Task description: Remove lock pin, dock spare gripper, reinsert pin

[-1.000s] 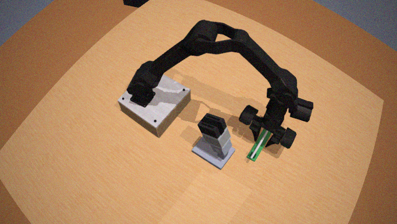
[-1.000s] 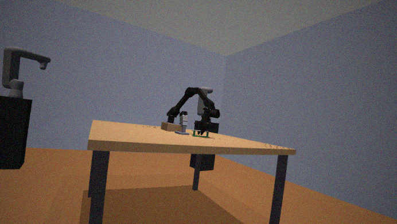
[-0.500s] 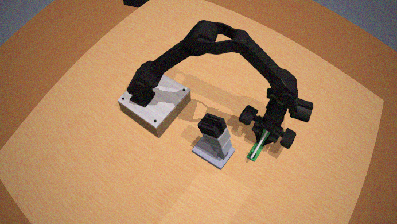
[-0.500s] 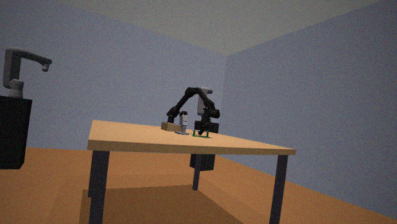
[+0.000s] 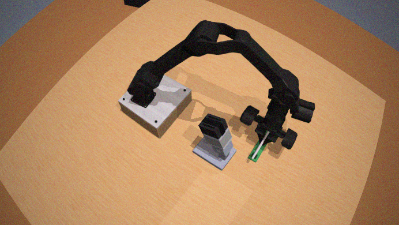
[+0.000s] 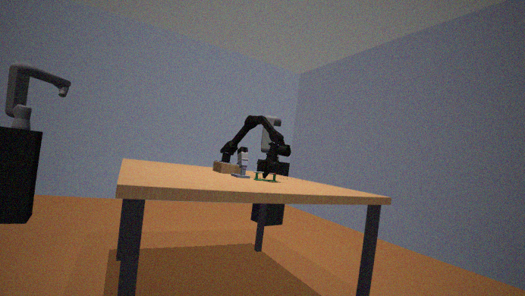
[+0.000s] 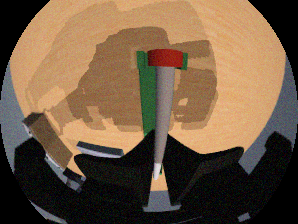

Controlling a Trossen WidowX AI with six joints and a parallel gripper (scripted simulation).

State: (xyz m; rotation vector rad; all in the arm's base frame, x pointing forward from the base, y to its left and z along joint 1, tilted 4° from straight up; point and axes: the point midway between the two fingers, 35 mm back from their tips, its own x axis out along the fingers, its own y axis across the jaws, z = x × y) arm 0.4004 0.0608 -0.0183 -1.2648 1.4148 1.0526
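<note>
Now: gripper tip 10 mm to the right of the green bracket and 10 mm below it. From my gripper tip the other things lie so: spare gripper: 120 mm behind, 80 mm to the right, 110 mm above; then grey mount: 120 mm behind, 80 mm to the right, 40 mm above.
</note>
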